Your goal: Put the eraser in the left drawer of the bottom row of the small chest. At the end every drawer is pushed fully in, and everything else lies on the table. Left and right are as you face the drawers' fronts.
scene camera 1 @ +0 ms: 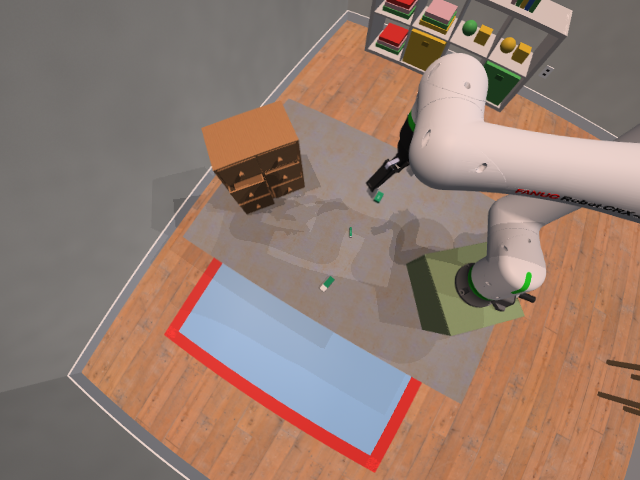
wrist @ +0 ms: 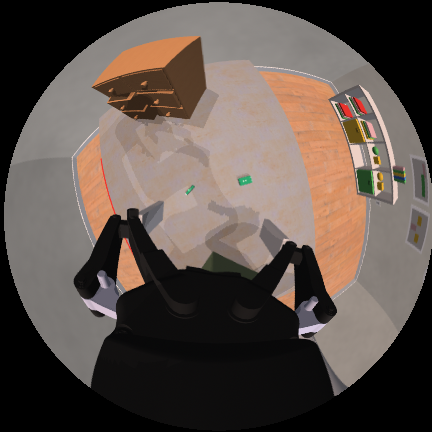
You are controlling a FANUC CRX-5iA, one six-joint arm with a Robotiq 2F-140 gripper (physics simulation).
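Places are measured from the arm's base along level axes (x ahead, y left, z up), in millimetres.
Pixels of known places: gripper, between the fingertips: (scene camera 1: 390, 183) (wrist: 212, 218); arm's base, origin of its link: (scene camera 1: 475, 285).
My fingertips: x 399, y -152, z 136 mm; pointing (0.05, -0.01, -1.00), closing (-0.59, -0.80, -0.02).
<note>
For each thing: its top centre in the pictures, then the offset to it from my fingertips. "*": a spot on its surface instead. Level surfaces: height alone.
- small chest, centre of its top: (wrist: 137, 55) (scene camera 1: 248, 133) dz -16, dx +490, dy -8 mm
- bottom row, a spot on its surface: (scene camera 1: 258, 206) * dz -287, dx +447, dy +139 mm
- white eraser, centre of its top: (scene camera 1: 327, 283) dz -337, dx +65, dy +316 mm
- table, height of its surface: dz -350 mm
- small green block, centre of its top: (wrist: 245, 180) (scene camera 1: 379, 196) dz -332, dx -2, dy -122 mm
- thin green piece, centre of its top: (wrist: 189, 189) (scene camera 1: 350, 232) dz -340, dx +56, dy +78 mm
The small chest (scene camera 1: 250, 131) (wrist: 182, 82) has two columns of three drawers. The left drawer of its middle row (scene camera 1: 250, 194) is pulled out, and the right drawer of that row (scene camera 1: 284, 177) looks slightly out. The left drawer of the bottom row (scene camera 1: 258, 206) is partly hidden beneath the pulled-out one; I cannot tell whether it is fully in. The green and white eraser (scene camera 1: 327, 283) lies on the table (scene camera 1: 330, 134) (wrist: 250, 125) near the blue area; it does not show in the wrist view. My gripper (scene camera 1: 371, 186) (wrist: 212, 218) is open and empty above the table, well away from the eraser.
A small green block (scene camera 1: 378, 196) (wrist: 245, 180) and a thin green piece (scene camera 1: 350, 232) (wrist: 190, 190) lie on the table. A red-edged blue area (scene camera 1: 289, 351) borders the table. The arm stands on a green base (scene camera 1: 436, 294). A shelf unit (scene camera 1: 558, 21) stands at the back.
</note>
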